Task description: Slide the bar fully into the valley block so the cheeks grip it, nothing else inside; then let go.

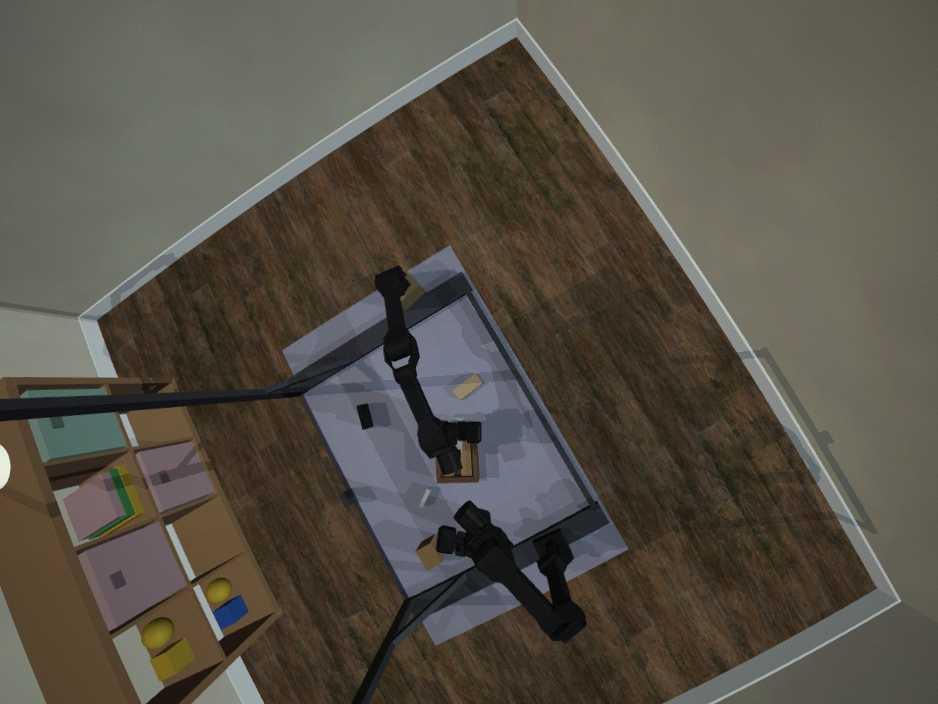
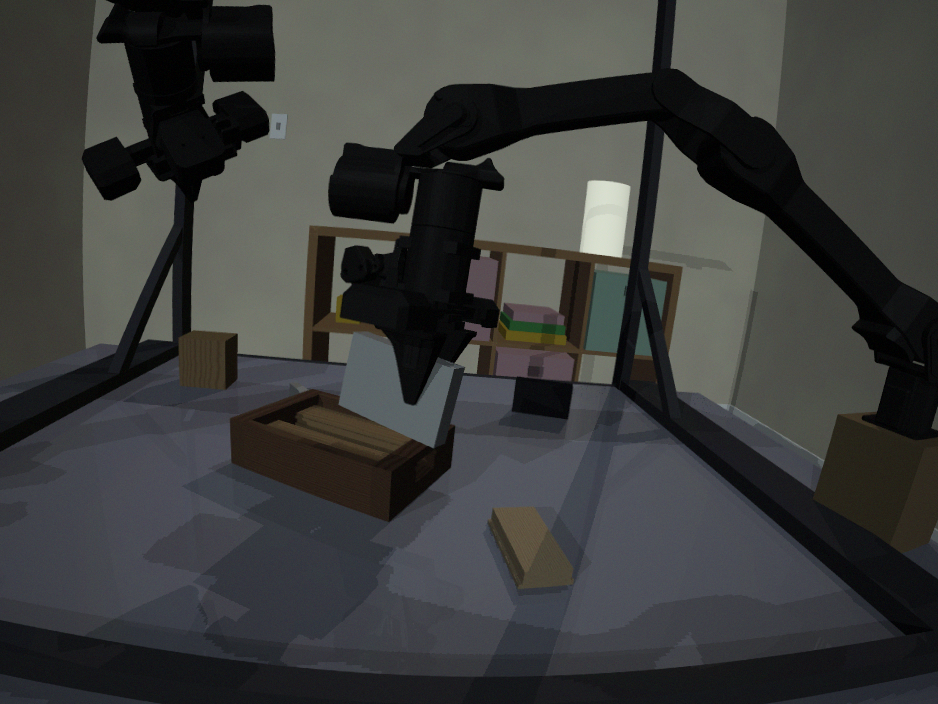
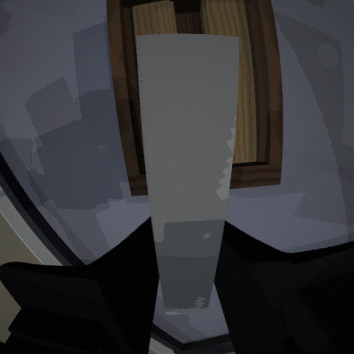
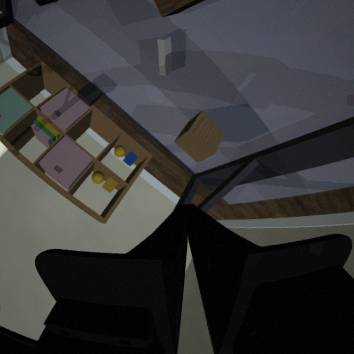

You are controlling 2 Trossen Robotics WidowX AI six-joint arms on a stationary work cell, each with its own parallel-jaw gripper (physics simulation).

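Pixels of known places: left gripper, fingertip midpoint: (image 1: pixel 457 427) (image 2: pixel 417 402) (image 3: pixel 181 215); right gripper, fingertip midpoint: (image 1: pixel 456 547) (image 2: pixel 192 199) (image 4: pixel 185 210); left arm's base, link origin: (image 1: pixel 398 284) (image 2: pixel 901 427); right arm's base, link origin: (image 1: pixel 553 551).
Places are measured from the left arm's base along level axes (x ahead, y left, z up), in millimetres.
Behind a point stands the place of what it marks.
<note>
The bar, a flat pale grey plate (image 2: pixel 378 386) @[x 514, y -195, z -13 mm] (image 3: pixel 187 125), is tilted over one end of the valley block. The block is a dark brown open box (image 2: pixel 310 469) @[x 576, y -190, z -96 mm] (image 3: pixel 275 100) @[x 480, y -285, z -71 mm] (image 1: pixel 458 478) @[x 606, y -300, z -72 mm] with light wooden cheeks (image 2: pixel 325 439) (image 3: pixel 245 100) inside and a dark gap between them. My left gripper (image 2: pixel 430 378) @[x 480, y -177, z -22 mm] (image 3: pixel 181 215) @[x 480, y -177, z -22 mm] is shut on the bar. The bar's lower edge is partly hidden, so I cannot tell whether it touches the block or enters the gap. My right gripper (image 2: pixel 193 193) @[x 722, y -367, z 150 mm] (image 4: pixel 185 210) @[x 722, y -367, z 150 mm] is shut and empty, raised away from the block.
A loose wooden piece (image 1: pixel 468 386) @[x 401, y -69, z -106 mm] (image 2: pixel 530 545) @[x 406, y -58, z -106 mm] lies on the table. A small pale piece (image 1: pixel 425 497) @[x 581, y -441, z -98 mm] (image 4: pixel 164 55) @[x 586, y -437, z -98 mm] and a wooden cube (image 1: pixel 430 551) @[x 721, y -530, z -47 mm] (image 2: pixel 208 359) @[x 726, y -517, z -77 mm] (image 4: pixel 200 137) @[x 729, y -517, z -54 mm] lie on the opposite side of the block. A black box (image 1: pixel 365 416) @[x 233, y -406, z -75 mm] (image 2: pixel 542 397) @[x 232, y -406, z -93 mm] stands farther back.
</note>
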